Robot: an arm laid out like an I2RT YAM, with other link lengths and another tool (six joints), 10 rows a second.
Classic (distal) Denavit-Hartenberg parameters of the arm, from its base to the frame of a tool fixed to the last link. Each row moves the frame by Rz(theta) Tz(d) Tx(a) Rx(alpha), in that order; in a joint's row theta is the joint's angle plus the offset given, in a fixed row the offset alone. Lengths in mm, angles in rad.
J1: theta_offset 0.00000  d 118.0  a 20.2  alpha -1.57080
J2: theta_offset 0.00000  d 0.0  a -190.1  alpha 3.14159
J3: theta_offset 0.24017  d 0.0  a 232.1  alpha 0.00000
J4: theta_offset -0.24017  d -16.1  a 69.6  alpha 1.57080
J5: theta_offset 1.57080  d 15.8  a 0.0  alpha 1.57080
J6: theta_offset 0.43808  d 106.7  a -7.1  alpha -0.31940
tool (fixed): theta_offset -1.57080  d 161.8  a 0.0  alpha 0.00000
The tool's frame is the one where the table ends.
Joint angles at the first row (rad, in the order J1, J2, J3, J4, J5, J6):
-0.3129, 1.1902, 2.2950, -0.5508, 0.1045, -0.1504
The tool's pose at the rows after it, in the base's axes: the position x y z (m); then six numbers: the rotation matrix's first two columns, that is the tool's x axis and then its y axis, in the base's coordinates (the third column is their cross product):
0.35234 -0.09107 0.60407 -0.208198 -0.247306 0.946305 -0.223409 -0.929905 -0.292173
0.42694 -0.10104 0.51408 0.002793 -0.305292 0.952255 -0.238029 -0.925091 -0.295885
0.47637 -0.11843 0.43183 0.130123 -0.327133 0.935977 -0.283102 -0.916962 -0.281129
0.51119 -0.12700 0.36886 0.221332 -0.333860 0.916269 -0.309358 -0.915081 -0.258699
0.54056 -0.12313 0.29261 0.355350 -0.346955 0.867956 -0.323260 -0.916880 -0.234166
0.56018 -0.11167 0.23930 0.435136 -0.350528 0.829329 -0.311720 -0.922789 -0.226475
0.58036 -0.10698 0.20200 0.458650 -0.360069 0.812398 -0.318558 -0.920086 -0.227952
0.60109 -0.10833 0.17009 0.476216 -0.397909 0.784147 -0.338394 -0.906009 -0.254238
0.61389 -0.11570 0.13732 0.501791 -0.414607 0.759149 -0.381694 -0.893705 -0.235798
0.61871 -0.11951 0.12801 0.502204 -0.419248 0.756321 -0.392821 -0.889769 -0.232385
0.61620 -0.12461 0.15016 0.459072 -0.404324 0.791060 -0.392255 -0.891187 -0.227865
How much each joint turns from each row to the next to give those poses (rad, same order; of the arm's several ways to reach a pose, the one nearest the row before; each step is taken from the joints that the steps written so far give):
0.0000, 0.0689, -0.0384, -0.0029, -0.0428, 0.0123
-0.0001, 0.0858, -0.1451, 0.0167, -0.0507, 0.0062
0.0016, 0.0433, -0.2113, 0.1178, 0.0043, -0.0214
0.0122, 0.0793, -0.1006, 0.0845, 0.0108, -0.0230
0.0261, 0.1229, -0.0293, 0.0110, 0.0045, -0.0185
0.0260, 0.0904, -0.0306, 0.0382, -0.0061, -0.0031
0.0262, 0.0907, -0.0216, 0.0813, 0.0246, 0.0107
0.0077, 0.1303, 0.0670, 0.0247, 0.0122, 0.0368
0.0122, 0.1226, 0.0830, -0.0108, 0.0474, 0.0047
0.0000, 0.0373, 0.0187, 0.0123, 0.0109, 0.0015
-0.0015, -0.0596, -0.0549, 0.0505, 0.0153, -0.0122

